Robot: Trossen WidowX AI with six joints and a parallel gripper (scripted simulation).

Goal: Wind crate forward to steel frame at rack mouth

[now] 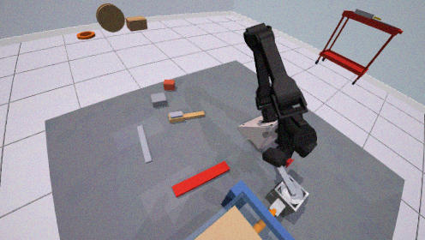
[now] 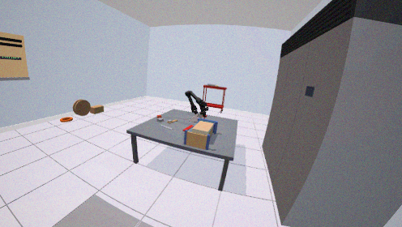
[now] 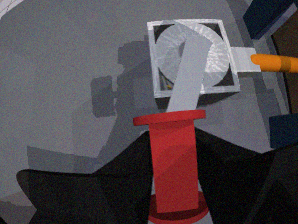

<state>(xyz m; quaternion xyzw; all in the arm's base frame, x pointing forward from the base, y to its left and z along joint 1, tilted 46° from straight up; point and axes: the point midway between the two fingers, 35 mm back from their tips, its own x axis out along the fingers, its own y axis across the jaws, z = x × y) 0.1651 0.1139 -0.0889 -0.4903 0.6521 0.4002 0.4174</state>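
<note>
My gripper tip is 3 cm above the winch handle, 2 cm to the right of it and 1 cm short of it. The rest, counted from my gripper tip: red knob: 2 cm to the right; hand winch: 10 cm below, 7 cm to the left, 3 cm ahead; blue frame: 20 cm ahead, 6 cm to the left, 3 cm below.
</note>
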